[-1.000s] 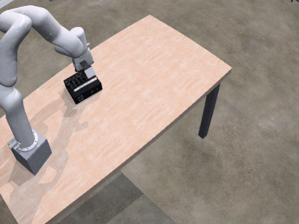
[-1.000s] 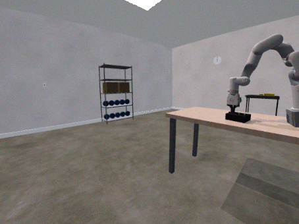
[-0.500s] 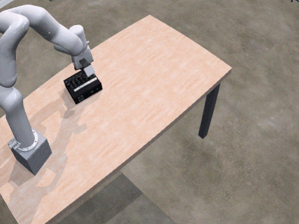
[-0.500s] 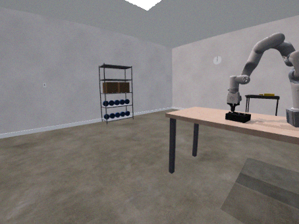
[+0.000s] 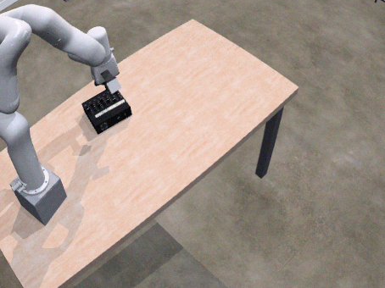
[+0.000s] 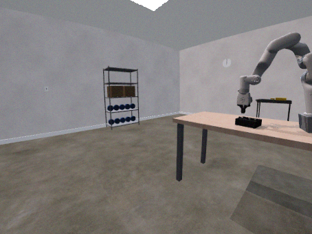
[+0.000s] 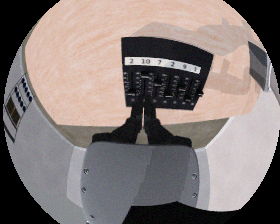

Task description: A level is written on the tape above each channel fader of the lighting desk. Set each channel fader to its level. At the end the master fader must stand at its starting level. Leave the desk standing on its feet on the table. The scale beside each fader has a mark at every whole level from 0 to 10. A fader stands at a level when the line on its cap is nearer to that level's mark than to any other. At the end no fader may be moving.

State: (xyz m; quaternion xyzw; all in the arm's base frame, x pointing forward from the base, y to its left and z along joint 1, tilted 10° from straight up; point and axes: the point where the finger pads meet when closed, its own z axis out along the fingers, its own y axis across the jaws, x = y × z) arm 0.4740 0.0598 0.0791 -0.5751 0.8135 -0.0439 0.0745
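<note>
Now: the fader cap 50 mm below my hand, 30 mm behind it and 10 mm to the right of it.
</note>
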